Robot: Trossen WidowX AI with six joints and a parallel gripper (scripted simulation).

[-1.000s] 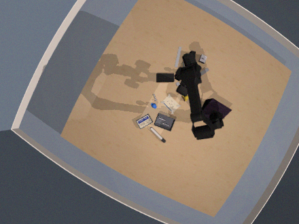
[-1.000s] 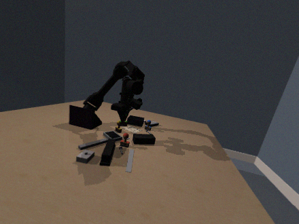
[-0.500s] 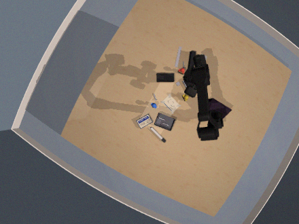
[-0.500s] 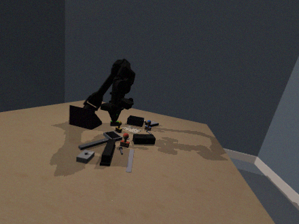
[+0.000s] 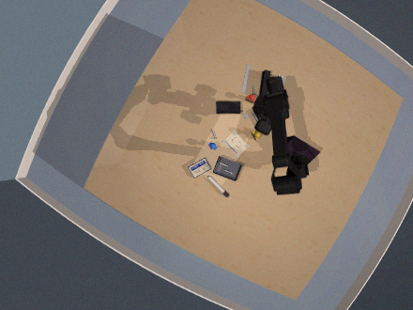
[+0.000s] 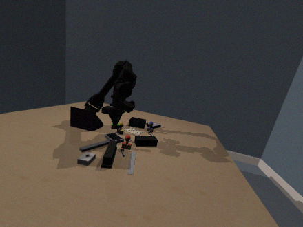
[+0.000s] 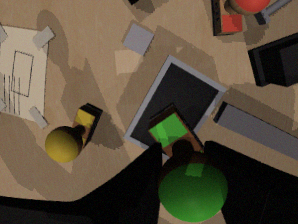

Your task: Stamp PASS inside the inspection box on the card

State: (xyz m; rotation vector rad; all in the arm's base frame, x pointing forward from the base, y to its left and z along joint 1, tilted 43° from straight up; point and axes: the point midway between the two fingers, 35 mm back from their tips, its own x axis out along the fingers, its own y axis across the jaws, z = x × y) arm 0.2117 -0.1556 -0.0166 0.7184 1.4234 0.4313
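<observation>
The ink pad lies 80 mm below my gripper tip. Also, from my gripper tip: yellow-knobbed stamp: 90 mm to the left, 60 mm below; red-knobbed stamp: 80 mm ahead, 60 mm to the right, 60 mm below; green stamp: right at my gripper tip.
</observation>
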